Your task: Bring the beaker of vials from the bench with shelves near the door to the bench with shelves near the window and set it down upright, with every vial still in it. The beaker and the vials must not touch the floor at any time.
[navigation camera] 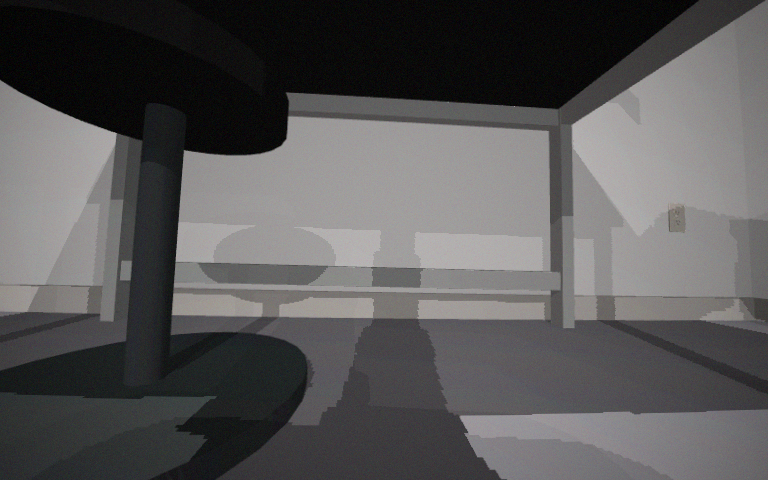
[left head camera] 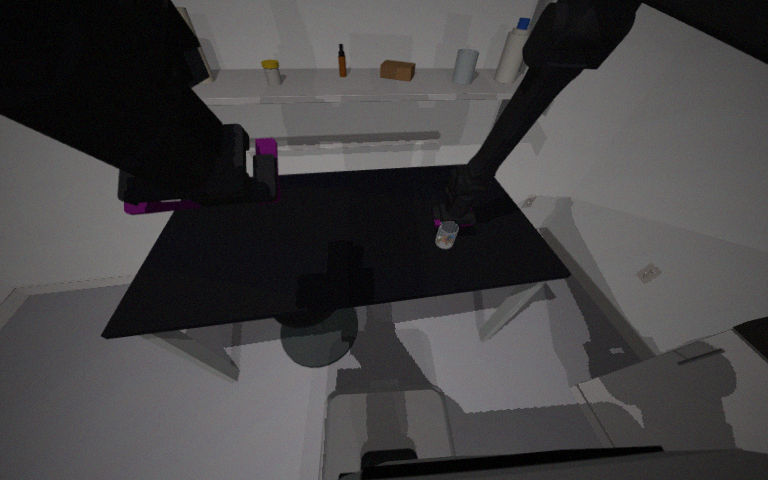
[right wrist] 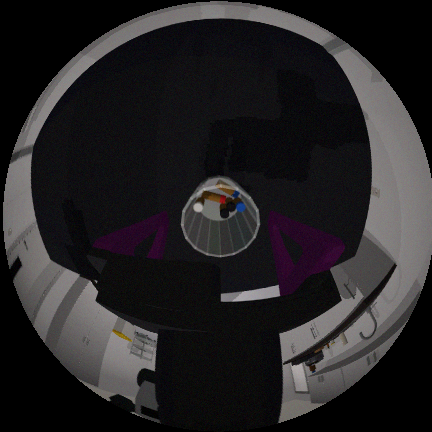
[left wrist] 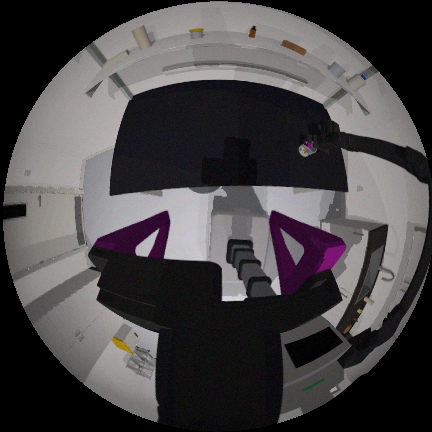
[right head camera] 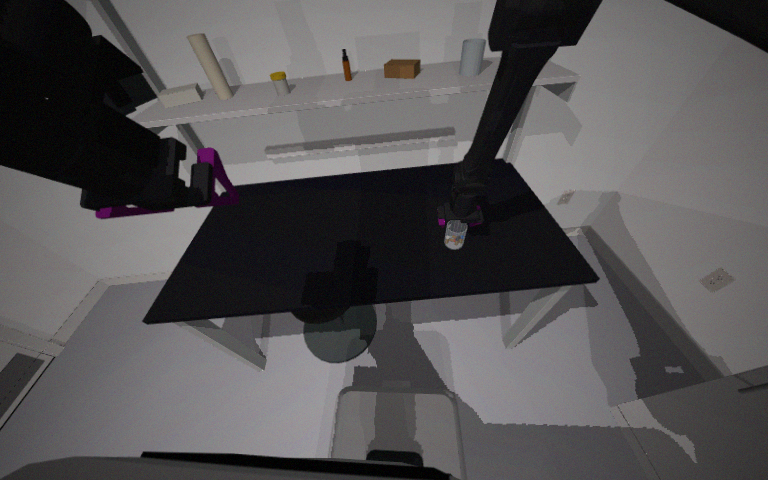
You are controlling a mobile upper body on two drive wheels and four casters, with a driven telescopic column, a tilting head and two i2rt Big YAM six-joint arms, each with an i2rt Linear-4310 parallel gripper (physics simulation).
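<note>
A clear beaker point(left head camera: 446, 236) point(right head camera: 454, 235) point(left wrist: 306, 149) point(right wrist: 220, 241) stands upright on the black top of a bench point(left head camera: 339, 209) point(right head camera: 317, 220) point(left wrist: 200, 115), toward its right side. Several small vials point(right wrist: 215, 196) with white, red, black and blue caps lie inside it. My right gripper point(left head camera: 453, 223) point(right head camera: 459, 222) point(right wrist: 217, 216) is open right at the beaker. In the right wrist view the rim shows between the two fingertips, with a narrow gap on each side. How deep the fingers reach is unclear. My left gripper point(left head camera: 226, 200) point(right head camera: 202, 204) point(left wrist: 219, 215) is open and empty, high at the left, away from the beaker.
A wall shelf point(left head camera: 362, 87) point(right head camera: 362, 93) behind the bench holds a yellow-lidded jar point(left head camera: 271, 73), an amber bottle point(left head camera: 342, 63), a brown box point(left head camera: 397, 70) and a grey cylinder point(left head camera: 465, 66). A round stool point(left head camera: 318, 339) point(navigation camera: 155, 243) stands at the bench's front edge. A wall is at the right.
</note>
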